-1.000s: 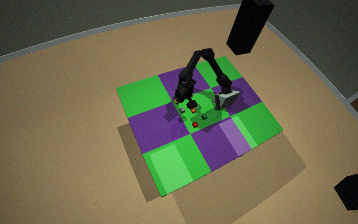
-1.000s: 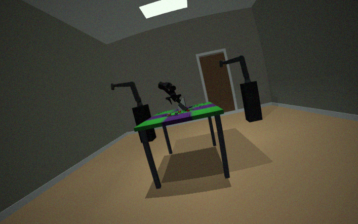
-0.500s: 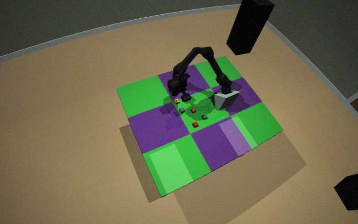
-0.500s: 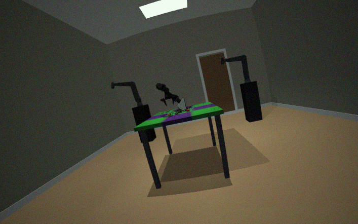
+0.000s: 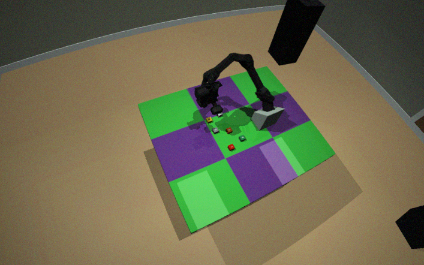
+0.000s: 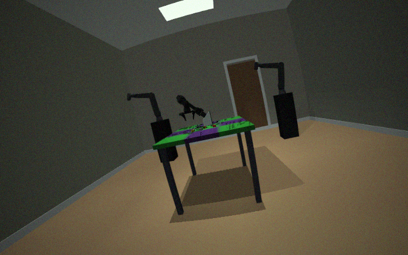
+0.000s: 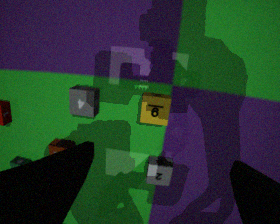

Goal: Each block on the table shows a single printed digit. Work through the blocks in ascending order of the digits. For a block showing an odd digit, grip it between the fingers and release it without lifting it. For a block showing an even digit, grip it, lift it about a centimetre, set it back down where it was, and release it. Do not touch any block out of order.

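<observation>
Right now my gripper tip is 6 cm past the red block, 24 cm to the right of it and 12 cm above it. Also, from my gripper tip: grey block (1 cm behind, 9 cm to the left, 12 cm below); white block (9 cm behind, 2 cm to the right, 12 cm below); yellow block (1 cm behind, 1 cm to the left, 12 cm below).
</observation>
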